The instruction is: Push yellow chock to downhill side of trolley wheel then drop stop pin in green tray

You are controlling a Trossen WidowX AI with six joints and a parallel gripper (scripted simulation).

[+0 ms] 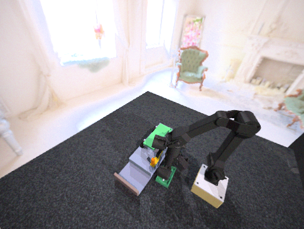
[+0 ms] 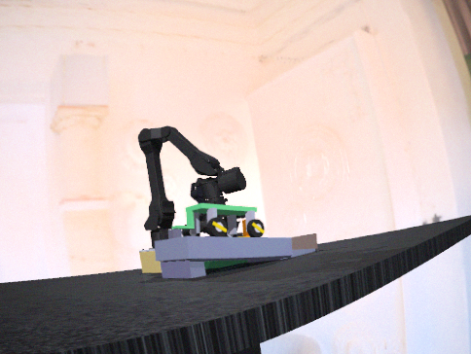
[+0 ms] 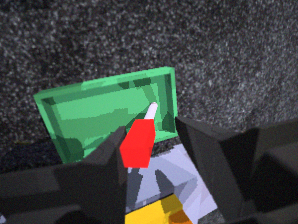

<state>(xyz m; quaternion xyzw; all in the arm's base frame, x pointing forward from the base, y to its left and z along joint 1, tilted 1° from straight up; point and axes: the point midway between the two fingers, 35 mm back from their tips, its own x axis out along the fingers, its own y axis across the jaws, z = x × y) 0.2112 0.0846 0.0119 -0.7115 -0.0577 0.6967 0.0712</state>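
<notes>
Right now the green tray is 2 cm to the right of my gripper tip and 6 cm below it. The rest, counted from my gripper tip: red-headed stop pin right at my gripper tip; then yellow chock 8 cm ahead, 2 cm to the right, 3 cm above; then ramp 12 cm ahead, 13 cm to the right.
</notes>
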